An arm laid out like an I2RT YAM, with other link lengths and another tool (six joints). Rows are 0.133 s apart.
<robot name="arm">
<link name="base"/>
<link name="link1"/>
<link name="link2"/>
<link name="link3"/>
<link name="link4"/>
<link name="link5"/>
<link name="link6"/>
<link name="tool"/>
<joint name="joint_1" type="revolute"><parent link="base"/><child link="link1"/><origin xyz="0 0 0.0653" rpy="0 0 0"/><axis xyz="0 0 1"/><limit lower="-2.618" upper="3.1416"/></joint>
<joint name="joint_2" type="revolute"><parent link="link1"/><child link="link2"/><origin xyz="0.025 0.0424 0.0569" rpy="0 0 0"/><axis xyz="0 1 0"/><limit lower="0" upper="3.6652"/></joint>
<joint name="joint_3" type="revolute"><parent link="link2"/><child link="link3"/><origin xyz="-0.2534 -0.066 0" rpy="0 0 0"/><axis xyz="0 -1 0"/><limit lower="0" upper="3.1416"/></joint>
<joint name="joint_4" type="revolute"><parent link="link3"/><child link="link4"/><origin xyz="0.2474 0.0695 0.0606" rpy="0 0 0"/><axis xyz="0 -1 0"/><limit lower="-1.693" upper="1.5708"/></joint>
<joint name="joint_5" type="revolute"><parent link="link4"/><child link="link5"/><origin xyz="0.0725 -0.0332 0.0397" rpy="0 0 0"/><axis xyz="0 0 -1"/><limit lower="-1.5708" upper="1.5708"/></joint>
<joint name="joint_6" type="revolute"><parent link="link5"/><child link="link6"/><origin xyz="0.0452 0 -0.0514" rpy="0 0 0"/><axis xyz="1 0 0"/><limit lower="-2.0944" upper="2.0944"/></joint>
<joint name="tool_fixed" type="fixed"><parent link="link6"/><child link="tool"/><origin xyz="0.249 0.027 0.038" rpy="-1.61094 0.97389 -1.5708"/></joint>
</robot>
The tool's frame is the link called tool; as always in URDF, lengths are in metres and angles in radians.
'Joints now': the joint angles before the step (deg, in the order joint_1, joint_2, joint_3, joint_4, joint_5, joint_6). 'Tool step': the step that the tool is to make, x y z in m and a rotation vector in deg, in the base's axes. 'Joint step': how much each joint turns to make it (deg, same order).
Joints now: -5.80 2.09 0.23 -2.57 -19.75 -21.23
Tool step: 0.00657 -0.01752 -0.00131 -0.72 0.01 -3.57
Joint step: -0.04 0.35 0.02 0.26 3.58 -0.46
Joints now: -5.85 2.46 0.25 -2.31 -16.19 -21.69
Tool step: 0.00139 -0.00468 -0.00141 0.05 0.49 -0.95
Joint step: 0.02 0.32 0.35 -0.50 0.96 0.08
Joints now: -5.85 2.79 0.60 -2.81 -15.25 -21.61
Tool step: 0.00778 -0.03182 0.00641 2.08 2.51 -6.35
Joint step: 0.07 3.79 4.37 -2.75 6.19 2.54
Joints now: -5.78 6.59 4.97 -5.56 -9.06 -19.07
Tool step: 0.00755 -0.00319 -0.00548 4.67 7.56 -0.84
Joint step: 0.01 11.65 8.74 -4.46 0.10 4.02
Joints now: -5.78 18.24 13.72 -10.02 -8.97 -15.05
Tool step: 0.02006 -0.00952 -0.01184 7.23 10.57 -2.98
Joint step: 0.00 17.00 12.32 -5.55 0.75 6.84
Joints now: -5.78 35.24 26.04 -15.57 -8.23 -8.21
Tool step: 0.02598 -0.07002 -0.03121 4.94 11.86 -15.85
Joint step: 0.00 18.19 13.35 -7.08 11.74 11.27
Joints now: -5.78 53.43 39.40 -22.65 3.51 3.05
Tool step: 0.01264 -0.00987 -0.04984 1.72 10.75 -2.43
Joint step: 0.00 15.04 9.00 -4.99 1.38 2.10
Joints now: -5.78 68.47 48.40 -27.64 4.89 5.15
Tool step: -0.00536 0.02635 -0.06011 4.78 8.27 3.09
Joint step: 0.00 9.55 1.47 -0.63 -4.99 -0.03
